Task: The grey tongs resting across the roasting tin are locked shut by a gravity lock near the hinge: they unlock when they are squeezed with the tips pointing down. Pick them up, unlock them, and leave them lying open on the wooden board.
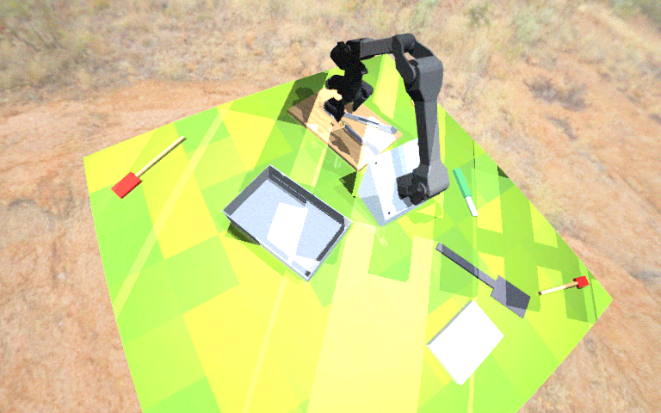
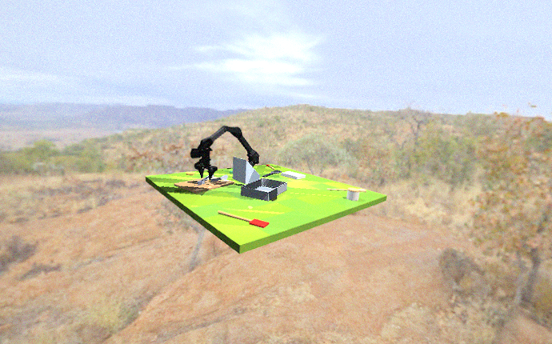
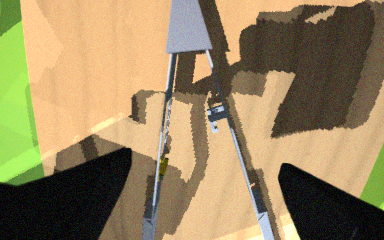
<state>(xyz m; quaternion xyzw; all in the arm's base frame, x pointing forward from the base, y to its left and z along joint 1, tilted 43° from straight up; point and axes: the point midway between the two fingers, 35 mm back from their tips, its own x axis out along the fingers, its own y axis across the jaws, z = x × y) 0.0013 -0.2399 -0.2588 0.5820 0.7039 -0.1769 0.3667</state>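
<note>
The wooden board lies 30 mm below my gripper tip. Round my gripper tip: yellow disc (340 mm behind, 30 mm below, 10 mm to the left); grey roasting tin (340 mm ahead, 280 mm to the left, 10 mm below); red spatula (700 mm ahead, 80 mm to the right, 30 mm below).
</note>
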